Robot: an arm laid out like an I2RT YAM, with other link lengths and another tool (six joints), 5 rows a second.
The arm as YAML. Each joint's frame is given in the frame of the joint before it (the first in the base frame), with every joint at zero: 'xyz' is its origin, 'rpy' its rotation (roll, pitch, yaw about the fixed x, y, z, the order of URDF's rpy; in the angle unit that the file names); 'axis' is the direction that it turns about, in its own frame. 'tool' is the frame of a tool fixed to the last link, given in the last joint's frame.
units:
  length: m
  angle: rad
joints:
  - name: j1
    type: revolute
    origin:
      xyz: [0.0, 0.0, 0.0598]
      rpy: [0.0, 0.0, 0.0]
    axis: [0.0, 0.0, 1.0]
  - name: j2
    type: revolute
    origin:
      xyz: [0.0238, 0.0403, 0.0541]
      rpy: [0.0, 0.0, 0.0]
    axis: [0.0, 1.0, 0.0]
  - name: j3
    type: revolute
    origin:
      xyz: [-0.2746, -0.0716, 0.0]
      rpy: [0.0, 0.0, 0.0]
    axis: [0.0, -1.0, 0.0]
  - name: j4
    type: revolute
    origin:
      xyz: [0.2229, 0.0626, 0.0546]
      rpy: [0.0, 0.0, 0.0]
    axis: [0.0, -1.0, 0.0]
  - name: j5
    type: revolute
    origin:
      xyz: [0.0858, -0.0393, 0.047]
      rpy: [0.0, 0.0, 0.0]
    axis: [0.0, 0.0, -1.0]
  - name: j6
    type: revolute
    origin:
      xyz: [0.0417, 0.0, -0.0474]
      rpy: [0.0, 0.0, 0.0]
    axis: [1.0, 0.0, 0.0]
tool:
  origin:
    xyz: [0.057, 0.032, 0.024]
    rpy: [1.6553, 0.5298, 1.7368]
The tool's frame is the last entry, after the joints.
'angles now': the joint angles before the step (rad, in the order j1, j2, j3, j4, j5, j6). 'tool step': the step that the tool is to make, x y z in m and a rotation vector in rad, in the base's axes. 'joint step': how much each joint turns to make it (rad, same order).
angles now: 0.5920 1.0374 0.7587 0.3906 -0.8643 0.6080
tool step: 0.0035 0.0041 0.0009 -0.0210 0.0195 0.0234
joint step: 0.0000 0.0236 0.0342 -0.0436 -0.0239 -0.0067
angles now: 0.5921 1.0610 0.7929 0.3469 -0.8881 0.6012
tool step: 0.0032 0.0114 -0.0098 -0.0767 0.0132 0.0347
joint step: 0.0179 0.0399 0.0537 -0.1376 -0.0178 -0.0890
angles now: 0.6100 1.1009 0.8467 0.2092 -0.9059 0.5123
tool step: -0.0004 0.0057 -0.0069 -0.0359 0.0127 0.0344
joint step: 0.0114 0.0217 0.0184 -0.0586 -0.0213 -0.0389
